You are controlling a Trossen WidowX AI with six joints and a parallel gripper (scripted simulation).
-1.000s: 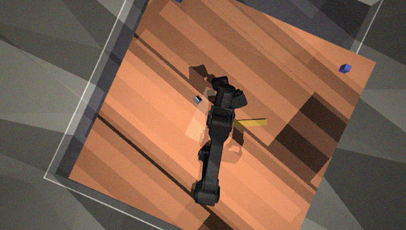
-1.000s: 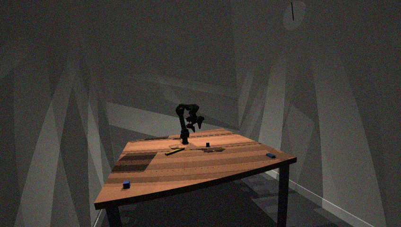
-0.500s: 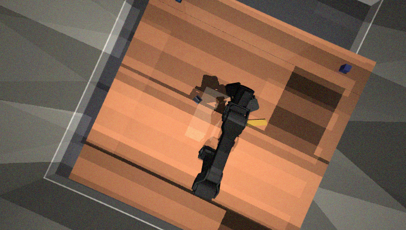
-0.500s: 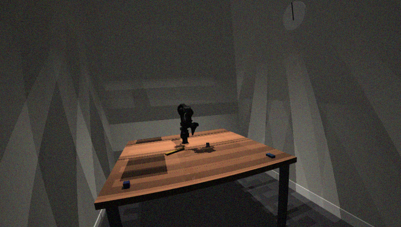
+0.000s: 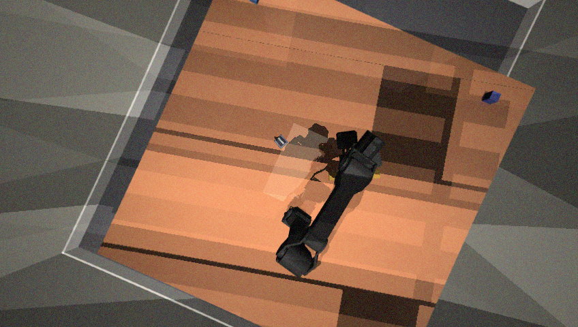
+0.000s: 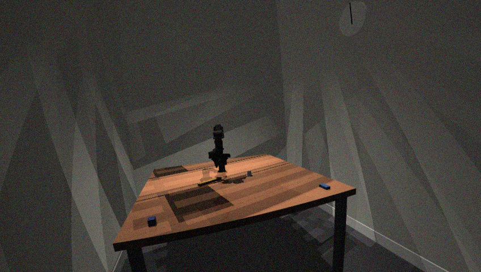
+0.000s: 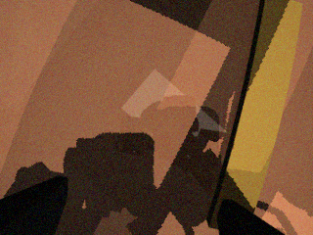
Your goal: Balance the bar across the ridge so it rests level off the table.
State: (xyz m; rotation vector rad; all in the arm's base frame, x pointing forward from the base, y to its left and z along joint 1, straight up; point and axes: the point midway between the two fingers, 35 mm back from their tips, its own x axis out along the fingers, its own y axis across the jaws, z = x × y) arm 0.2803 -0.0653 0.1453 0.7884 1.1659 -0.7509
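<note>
Now: gripper tip 4 cm past the yellow bar, 8 cm to the left of it and 10 cm above it. The rest, counted from my gripper tip: blue cube 45 cm ahead, 43 cm to the right, 10 cm below; then ridge 4 cm behind, 24 cm to the left, 7 cm below; then flat blue block 45 cm ahead, 57 cm to the left, 10 cm below.
</note>
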